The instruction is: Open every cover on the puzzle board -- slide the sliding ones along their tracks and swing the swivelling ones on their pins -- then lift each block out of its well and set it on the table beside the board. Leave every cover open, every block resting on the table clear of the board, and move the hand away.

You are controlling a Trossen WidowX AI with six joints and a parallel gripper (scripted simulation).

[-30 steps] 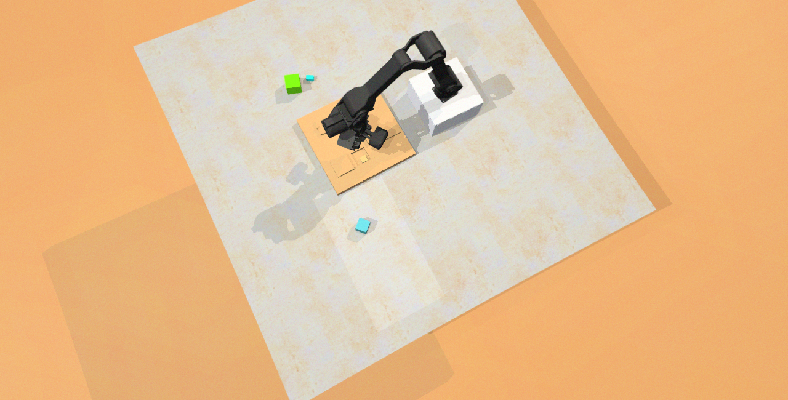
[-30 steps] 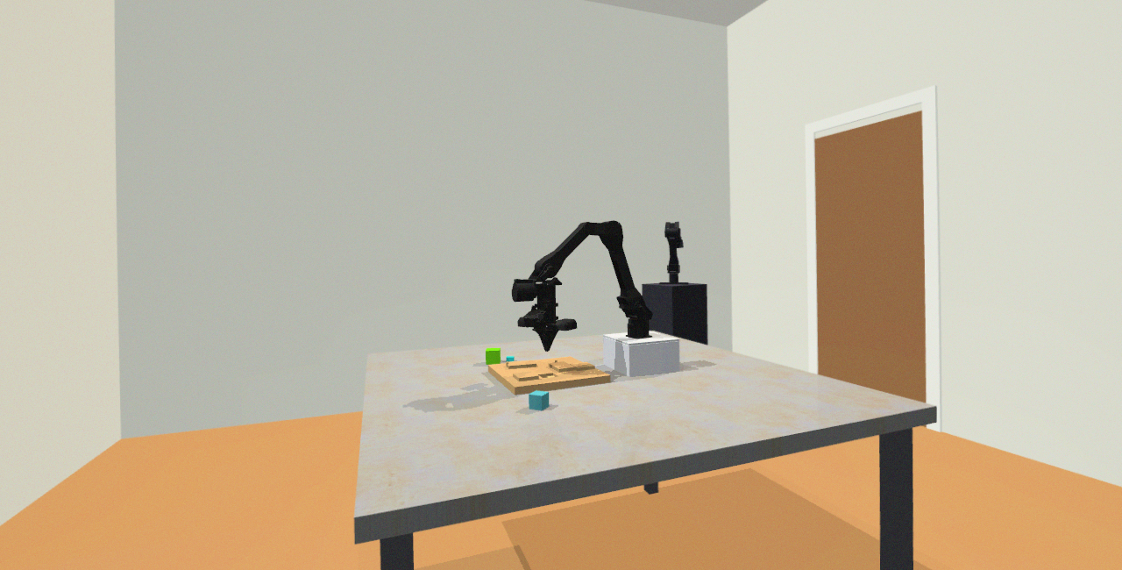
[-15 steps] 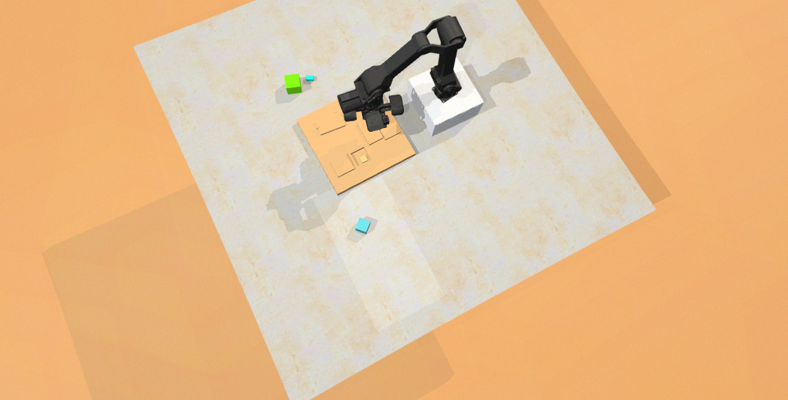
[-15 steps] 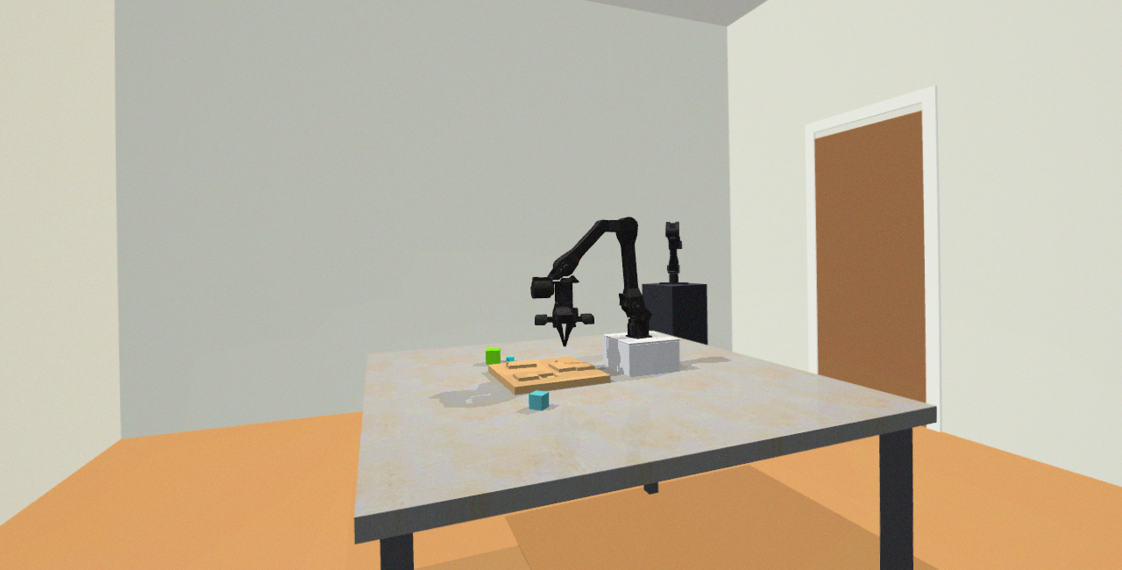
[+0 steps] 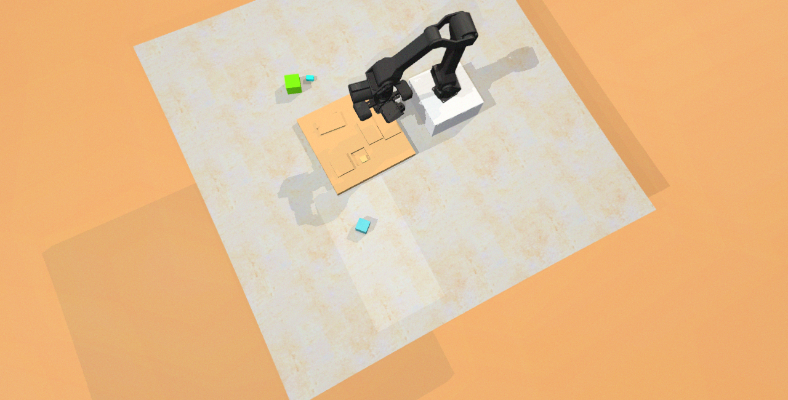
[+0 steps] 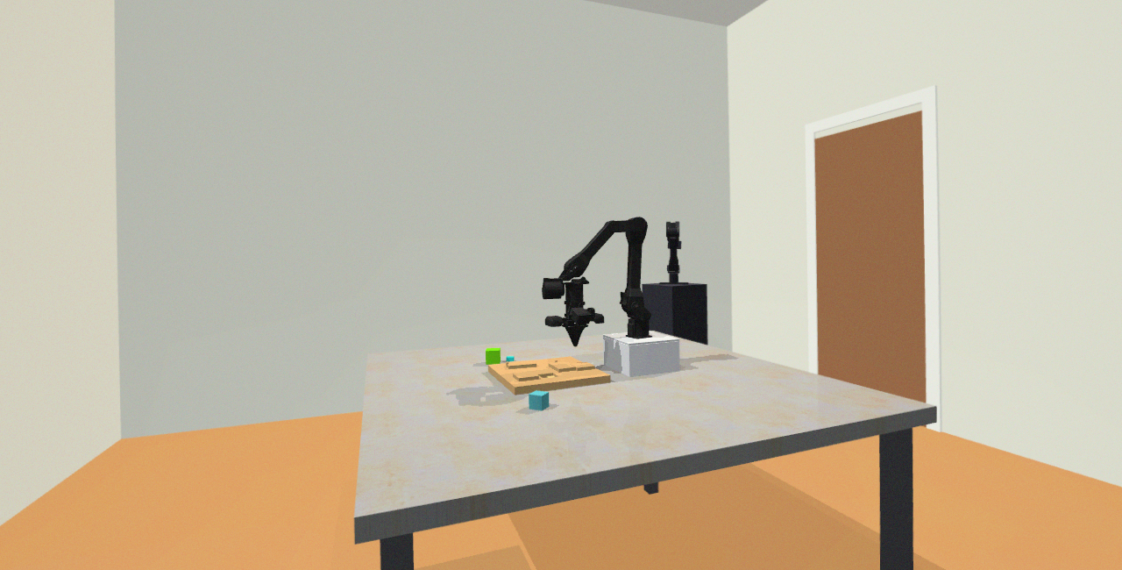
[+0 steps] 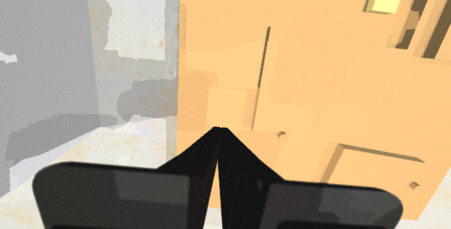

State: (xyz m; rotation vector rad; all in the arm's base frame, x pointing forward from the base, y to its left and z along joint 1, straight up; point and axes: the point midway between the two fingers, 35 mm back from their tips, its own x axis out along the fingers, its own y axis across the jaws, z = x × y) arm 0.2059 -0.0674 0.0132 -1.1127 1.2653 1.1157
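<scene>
My gripper tip is now 10 cm short of the tan puzzle board and 6 cm above it. From my gripper tip the other things lie so: small cyan block: 11 cm ahead, 27 cm to the right, 8 cm below; then green cube: 18 cm ahead, 27 cm to the right, 6 cm below; then cyan cube: 27 cm ahead, 27 cm to the left, 6 cm below.
</scene>
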